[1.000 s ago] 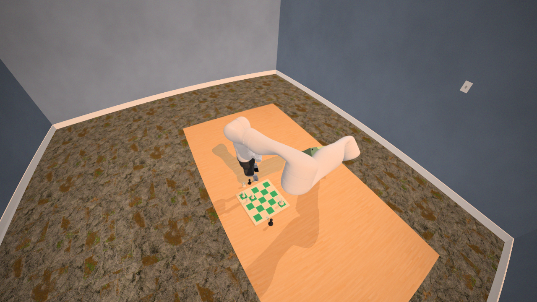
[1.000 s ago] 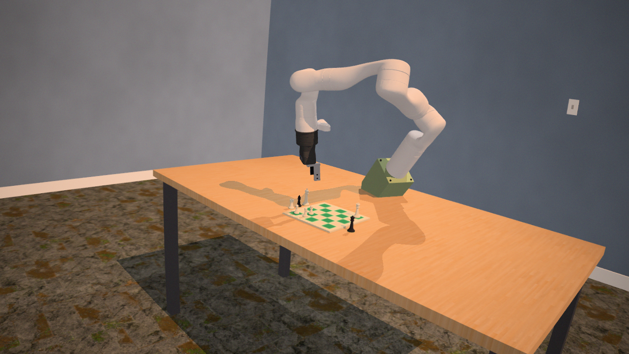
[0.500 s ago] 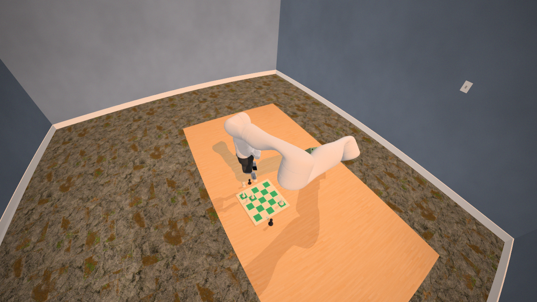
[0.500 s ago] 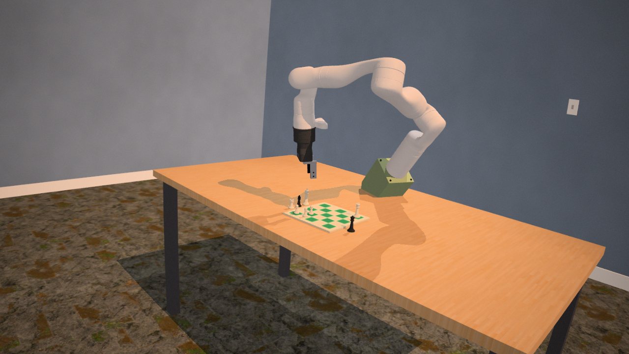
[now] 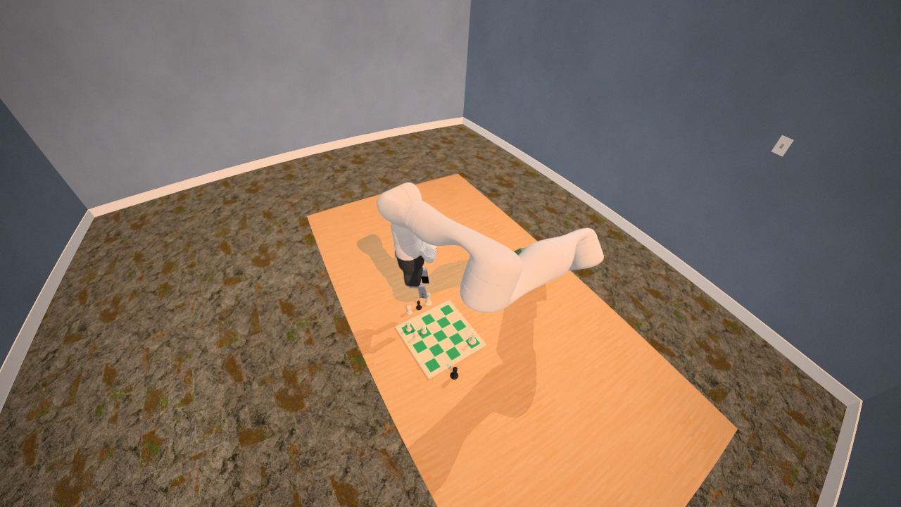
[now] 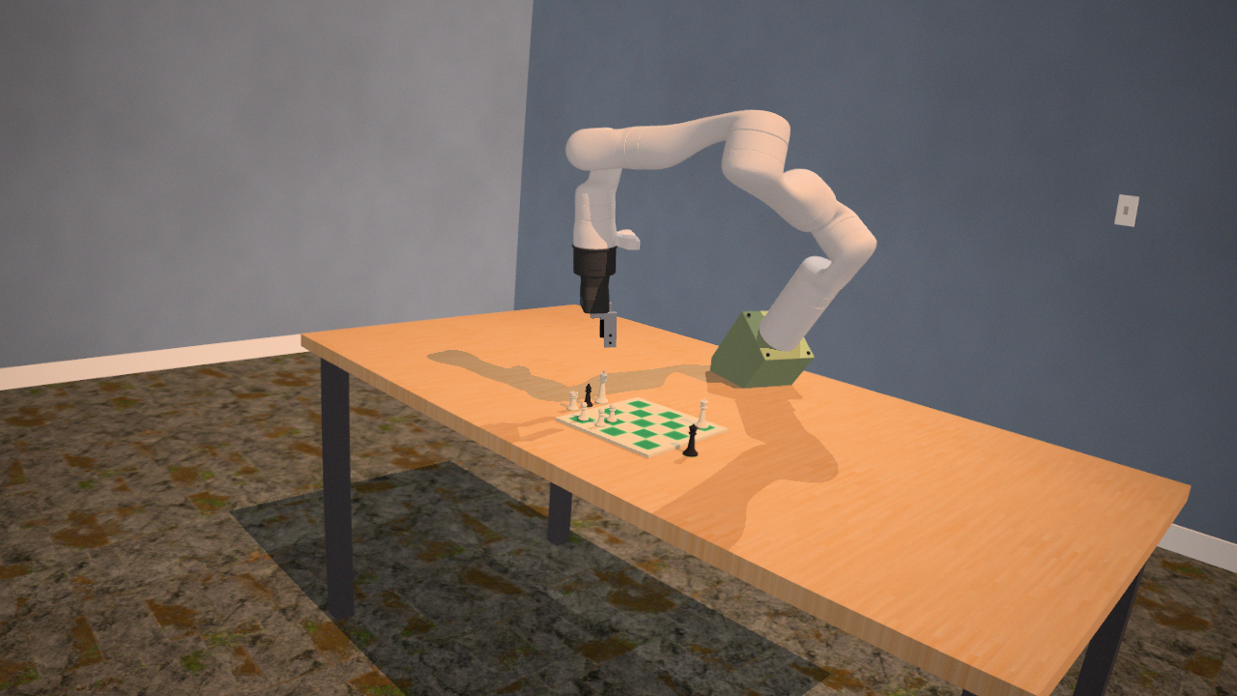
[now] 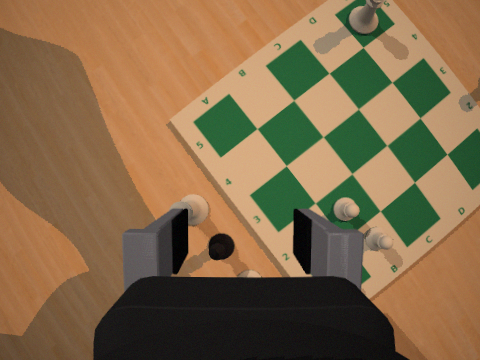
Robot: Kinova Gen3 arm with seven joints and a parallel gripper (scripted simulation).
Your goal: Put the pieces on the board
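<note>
Now: the black bishop 130 mm below my hand, 30 mm to the right of it and 10 mm ahead of it. Also, from my hand: white king 120 mm below, 40 mm to the right, 30 mm behind; chessboard 150 mm below, 100 mm to the left, 10 mm behind; white rook 130 mm below, 50 mm ahead, 30 mm to the right.
</note>
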